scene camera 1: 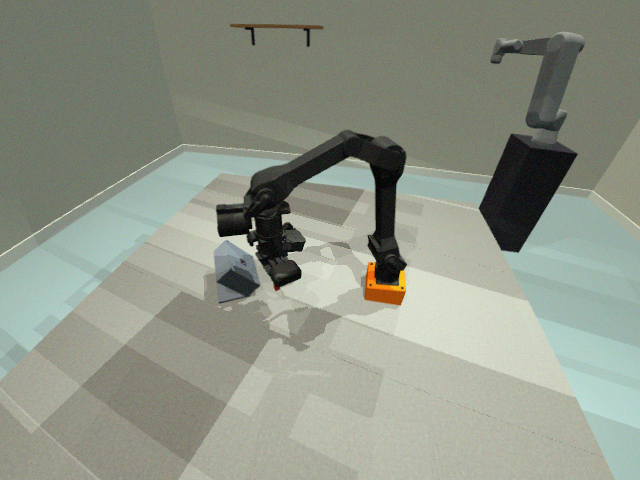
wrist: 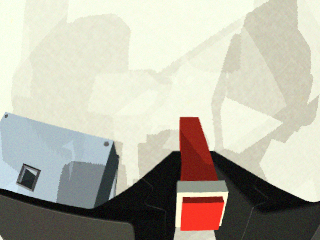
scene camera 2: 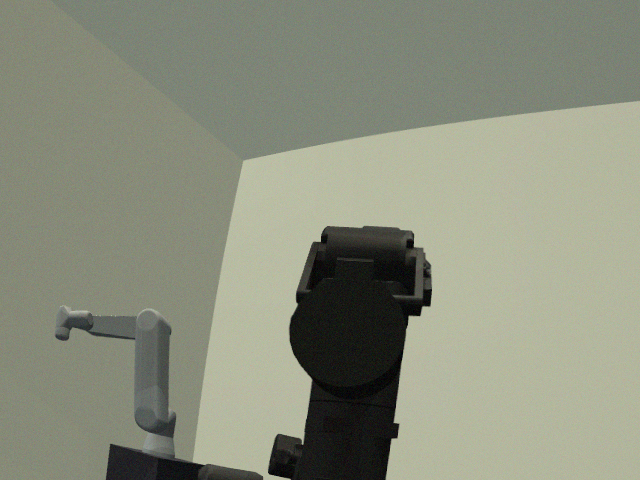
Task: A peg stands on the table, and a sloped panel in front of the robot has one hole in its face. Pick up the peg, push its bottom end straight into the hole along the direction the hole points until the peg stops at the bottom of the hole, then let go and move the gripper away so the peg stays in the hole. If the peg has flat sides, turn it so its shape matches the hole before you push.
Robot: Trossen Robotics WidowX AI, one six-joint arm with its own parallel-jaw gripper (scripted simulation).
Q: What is the gripper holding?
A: A red square peg.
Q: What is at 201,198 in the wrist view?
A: A red square peg.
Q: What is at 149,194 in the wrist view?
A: The gripper.
